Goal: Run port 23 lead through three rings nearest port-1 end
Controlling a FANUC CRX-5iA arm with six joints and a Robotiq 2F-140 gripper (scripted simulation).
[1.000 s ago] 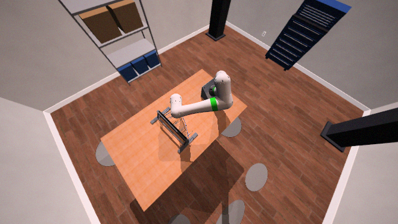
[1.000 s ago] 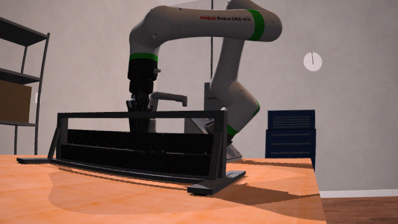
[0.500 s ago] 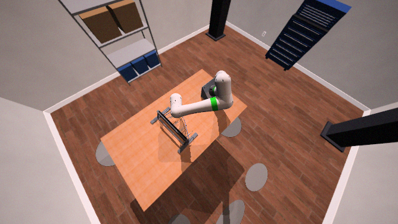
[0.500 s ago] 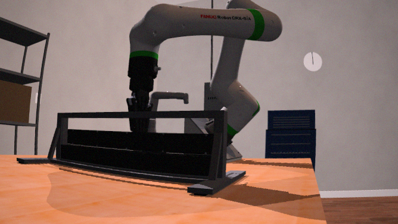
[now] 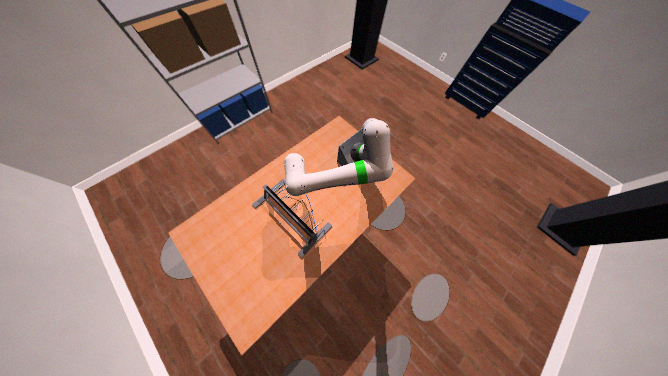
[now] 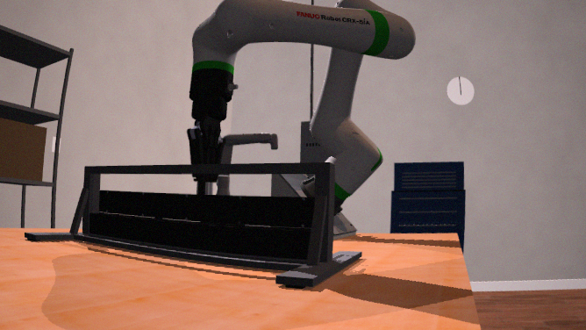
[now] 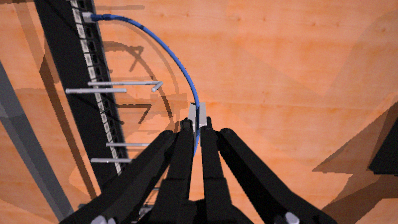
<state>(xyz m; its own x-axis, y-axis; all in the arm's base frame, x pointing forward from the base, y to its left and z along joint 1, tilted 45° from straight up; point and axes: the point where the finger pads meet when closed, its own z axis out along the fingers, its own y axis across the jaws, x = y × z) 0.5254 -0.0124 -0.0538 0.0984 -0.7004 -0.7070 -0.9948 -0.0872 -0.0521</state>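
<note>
My hand is 160 mm short of the patch panel, 70 mm to the right of it and 30 mm above it.
</note>
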